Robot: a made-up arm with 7 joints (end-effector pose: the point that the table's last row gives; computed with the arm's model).
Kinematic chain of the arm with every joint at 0, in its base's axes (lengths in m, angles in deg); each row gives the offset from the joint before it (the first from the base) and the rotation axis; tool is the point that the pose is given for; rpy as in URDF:
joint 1: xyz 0 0 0.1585 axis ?
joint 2: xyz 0 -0.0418 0.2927 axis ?
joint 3: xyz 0 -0.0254 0.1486 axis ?
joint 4: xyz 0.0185 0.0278 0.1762 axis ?
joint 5: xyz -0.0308 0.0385 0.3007 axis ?
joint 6: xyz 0 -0.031 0.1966 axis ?
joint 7: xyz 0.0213 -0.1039 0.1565 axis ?
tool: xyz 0 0 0 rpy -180 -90 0
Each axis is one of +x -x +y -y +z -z.
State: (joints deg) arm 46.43 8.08 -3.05 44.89 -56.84 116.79 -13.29
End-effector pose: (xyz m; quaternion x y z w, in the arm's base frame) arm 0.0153 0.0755 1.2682 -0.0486 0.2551 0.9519 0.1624
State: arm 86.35 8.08 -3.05 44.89 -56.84 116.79 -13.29
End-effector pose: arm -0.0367 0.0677 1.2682 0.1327 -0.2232 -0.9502 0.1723
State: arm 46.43 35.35 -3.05 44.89 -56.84 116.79 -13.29
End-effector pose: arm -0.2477 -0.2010 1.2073 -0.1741 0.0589 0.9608 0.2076
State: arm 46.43 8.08 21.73 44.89 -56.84 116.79 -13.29
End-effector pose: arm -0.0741 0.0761 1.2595 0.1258 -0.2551 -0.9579 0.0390
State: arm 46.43 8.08 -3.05 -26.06 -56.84 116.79 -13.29
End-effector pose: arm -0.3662 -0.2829 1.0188 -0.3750 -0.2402 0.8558 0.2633
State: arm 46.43 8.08 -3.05 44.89 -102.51 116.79 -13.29
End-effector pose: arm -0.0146 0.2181 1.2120 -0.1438 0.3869 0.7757 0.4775
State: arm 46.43 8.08 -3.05 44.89 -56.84 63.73 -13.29
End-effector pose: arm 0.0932 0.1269 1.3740 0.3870 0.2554 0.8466 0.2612
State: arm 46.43 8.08 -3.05 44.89 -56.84 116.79 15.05
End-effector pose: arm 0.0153 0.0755 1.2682 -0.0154 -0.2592 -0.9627 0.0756
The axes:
joint 1: +z
joint 2: -y
joint 3: +z
joint 4: +y
joint 5: +z
joint 6: -y
joint 7: +x

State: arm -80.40 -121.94 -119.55 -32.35 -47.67 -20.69 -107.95
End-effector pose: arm 0.4119 -0.5700 -0.0861 0.1291 0.2955 -0.9426 0.0864
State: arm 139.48 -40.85 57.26 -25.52 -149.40 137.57 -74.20
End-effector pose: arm -0.1377 0.1958 1.1555 -0.3246 -0.0866 0.9237 0.1842
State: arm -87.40 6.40 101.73 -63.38 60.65 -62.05 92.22
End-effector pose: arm -0.4936 0.1018 1.1564 -0.7915 -0.0234 -0.4938 0.3593
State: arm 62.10 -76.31 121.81 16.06 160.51 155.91 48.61
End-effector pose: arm 0.2472 0.5145 0.8479 0.1317 -0.5912 -0.5728 0.5523
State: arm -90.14 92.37 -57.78 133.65 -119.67 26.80 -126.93
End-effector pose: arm -0.4554 -0.0129 0.9070 0.8117 -0.0299 -0.5828 0.0230
